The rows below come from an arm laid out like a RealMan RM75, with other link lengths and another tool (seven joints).
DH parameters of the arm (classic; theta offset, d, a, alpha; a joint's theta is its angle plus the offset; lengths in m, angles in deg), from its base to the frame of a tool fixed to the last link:
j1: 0 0.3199 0 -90
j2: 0 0 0 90
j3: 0 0.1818 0 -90
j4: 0 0 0 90
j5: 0 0.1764 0 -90
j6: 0 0 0 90
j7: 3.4 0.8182 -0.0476 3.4
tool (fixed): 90 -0.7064 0 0
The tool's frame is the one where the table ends.
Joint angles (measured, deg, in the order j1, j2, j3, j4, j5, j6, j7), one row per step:
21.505 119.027 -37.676 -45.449 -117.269 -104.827 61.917
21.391 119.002 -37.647 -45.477 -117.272 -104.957 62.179
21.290 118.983 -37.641 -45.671 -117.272 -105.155 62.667
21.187 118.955 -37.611 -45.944 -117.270 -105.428 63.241
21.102 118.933 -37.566 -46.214 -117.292 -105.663 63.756
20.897 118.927 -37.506 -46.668 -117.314 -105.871 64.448
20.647 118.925 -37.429 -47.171 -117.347 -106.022 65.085
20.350 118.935 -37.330 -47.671 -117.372 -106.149 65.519
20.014 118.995 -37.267 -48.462 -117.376 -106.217 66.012
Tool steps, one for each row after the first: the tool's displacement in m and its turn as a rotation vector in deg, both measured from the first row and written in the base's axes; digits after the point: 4 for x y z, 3 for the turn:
0.0002 -0.0003 0.0004 -0.159 0.096 -0.276
0.0001 -0.0003 0.0012 -0.390 0.176 -0.602
0.0000 -0.0004 0.0023 -0.643 0.264 -0.936
-0.0002 -0.0004 0.0033 -0.852 0.313 -1.234
-0.0002 -0.0004 0.0045 -1.009 0.292 -1.728
0.0000 -0.0005 0.0057 -1.069 0.199 -2.234
0.0005 -0.0008 0.0068 -1.005 0.073 -2.634
0.0007 -0.0010 0.0081 -0.794 -0.204 -2.980

